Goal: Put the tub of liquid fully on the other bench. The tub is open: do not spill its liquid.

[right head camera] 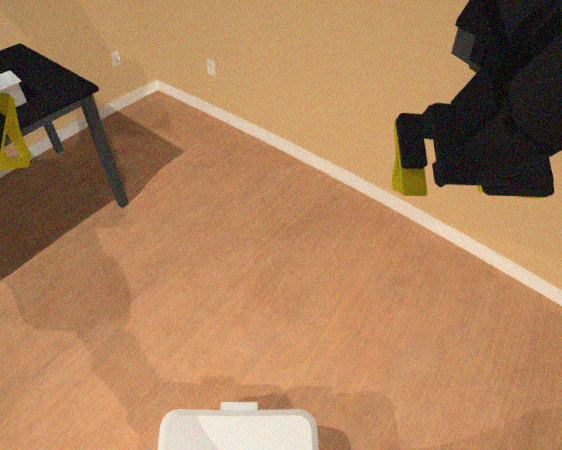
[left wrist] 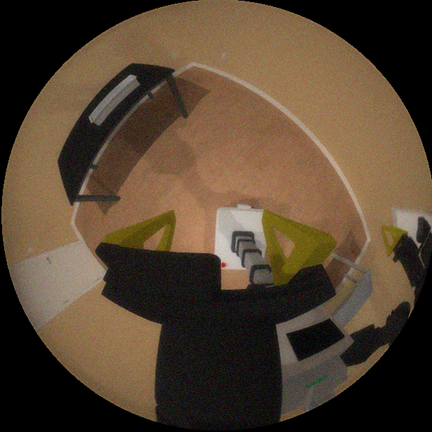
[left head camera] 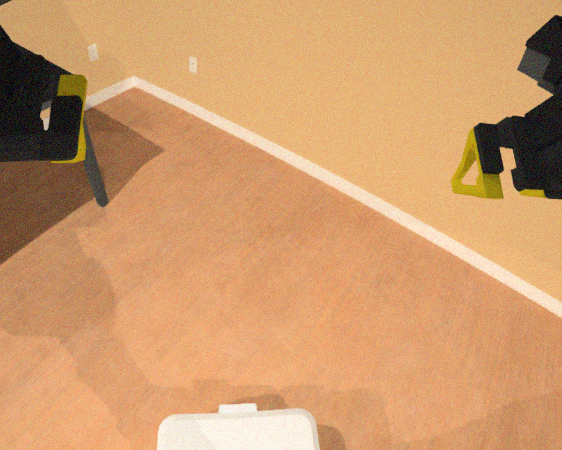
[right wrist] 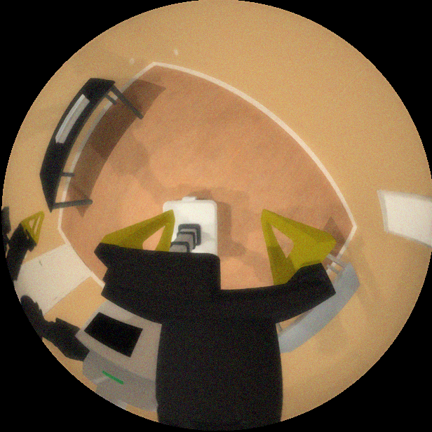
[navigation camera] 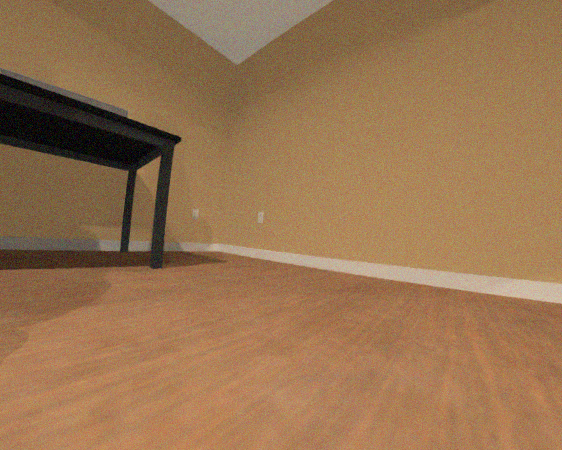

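The open tub (right head camera: 14, 94) (left wrist: 114, 102) (right wrist: 73, 119) is long and pale grey and stands upright on the black bench (right head camera: 60, 82) (left wrist: 75, 155) (right wrist: 50, 170); its side also shows in the navigation view (navigation camera: 110, 108). Its liquid cannot be made out. The other bench (left wrist: 356, 297) (right wrist: 320, 320) is grey-blue and shows at the lower right of both wrist views. My left gripper (left wrist: 218, 214) is open and empty, in the air well away from the tub; in the right head view it partly overlaps the tub. My right gripper (right wrist: 217, 214) is open and empty, farther from the tub.
A black bench leg (left head camera: 95, 172) (navigation camera: 160, 215) stands near the room corner. White skirting (left head camera: 300, 165) (right head camera: 300, 152) (navigation camera: 375, 269) runs along the walls. My white base (left head camera: 240, 432) (right head camera: 240, 432) shows at the bottom of the head views. A window (right wrist: 410, 217) is at the right.
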